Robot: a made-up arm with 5 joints.
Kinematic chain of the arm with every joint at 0, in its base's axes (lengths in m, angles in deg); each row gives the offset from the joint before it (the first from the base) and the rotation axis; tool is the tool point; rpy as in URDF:
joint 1: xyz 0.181 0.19 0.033 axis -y
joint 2: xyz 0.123 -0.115 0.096 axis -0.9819 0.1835 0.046
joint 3: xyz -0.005 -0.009 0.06 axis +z
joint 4: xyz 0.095 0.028 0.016 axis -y
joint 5: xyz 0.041 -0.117 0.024 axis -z
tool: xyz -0.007 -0.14 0 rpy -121.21 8.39 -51.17
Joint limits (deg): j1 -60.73..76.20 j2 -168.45..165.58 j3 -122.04..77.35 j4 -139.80..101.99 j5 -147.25..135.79
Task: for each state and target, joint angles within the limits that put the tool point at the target. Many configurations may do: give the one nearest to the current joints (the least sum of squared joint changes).
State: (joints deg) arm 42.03 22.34 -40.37 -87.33 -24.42
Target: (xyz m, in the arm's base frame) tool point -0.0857 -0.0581 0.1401
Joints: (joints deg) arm 65.65 46.26 -64.42 -88.27 -8.72
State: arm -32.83 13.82 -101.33 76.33 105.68
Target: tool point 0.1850 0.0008 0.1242
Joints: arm -8.41 10.29 -98.95 95.72 75.87
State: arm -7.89 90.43 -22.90 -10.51 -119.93
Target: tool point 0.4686 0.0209 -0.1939
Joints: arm -52.42 88.00 -0.53 -42.22 -114.55
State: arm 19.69 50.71 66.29 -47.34 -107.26
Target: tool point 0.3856 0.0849 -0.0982
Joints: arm -4.84 69.98 70.31 -51.74 -102.95
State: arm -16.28 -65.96 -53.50 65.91 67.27
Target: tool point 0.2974 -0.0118 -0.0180
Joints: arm -6.75 -54.09 -23.79 80.61 66.60
